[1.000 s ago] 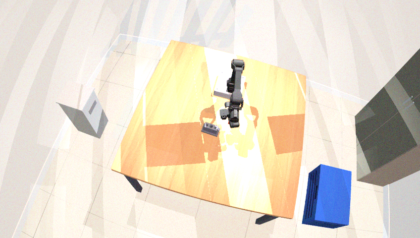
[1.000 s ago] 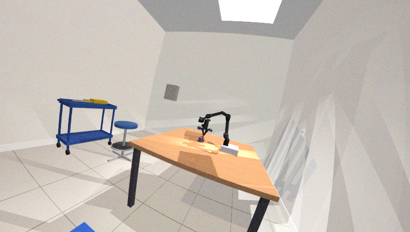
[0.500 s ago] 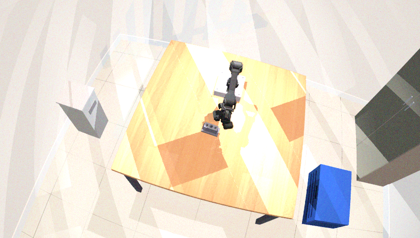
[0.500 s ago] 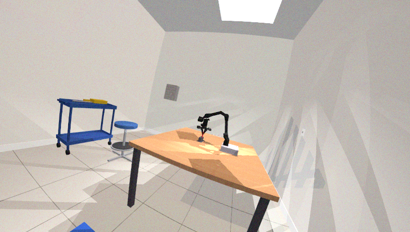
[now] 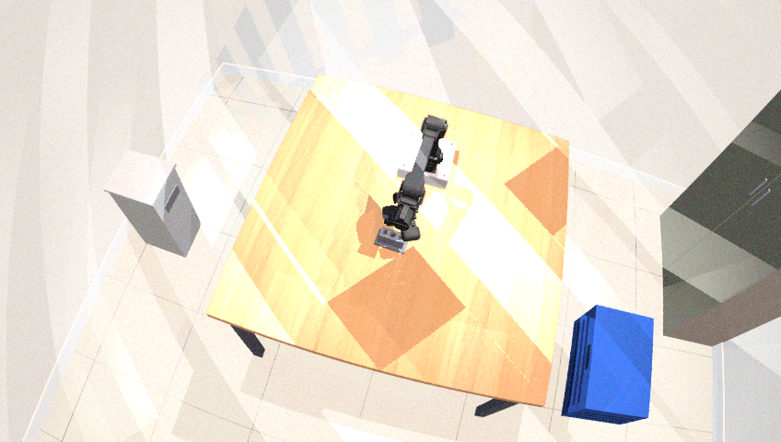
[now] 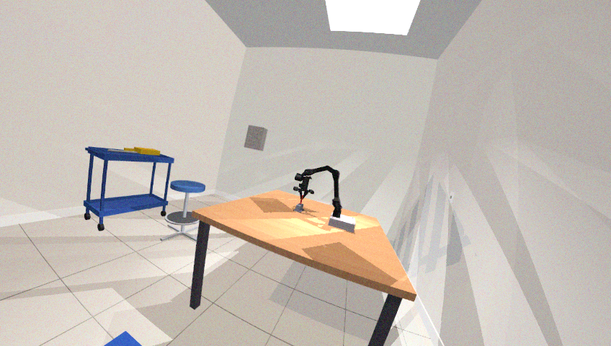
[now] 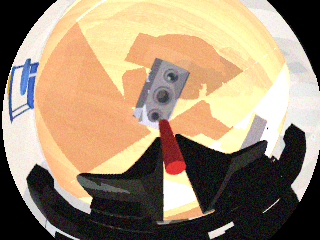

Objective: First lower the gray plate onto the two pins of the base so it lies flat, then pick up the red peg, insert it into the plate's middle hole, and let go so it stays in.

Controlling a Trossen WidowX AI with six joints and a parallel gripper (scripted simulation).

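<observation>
The gray plate is 10 mm ahead of my gripper tip, 30 mm to the right of it and 70 mm below it. From my gripper tip the other things lie so: gray base 10 mm ahead, 30 mm to the right, 110 mm below; red peg right at my gripper tip.
</observation>
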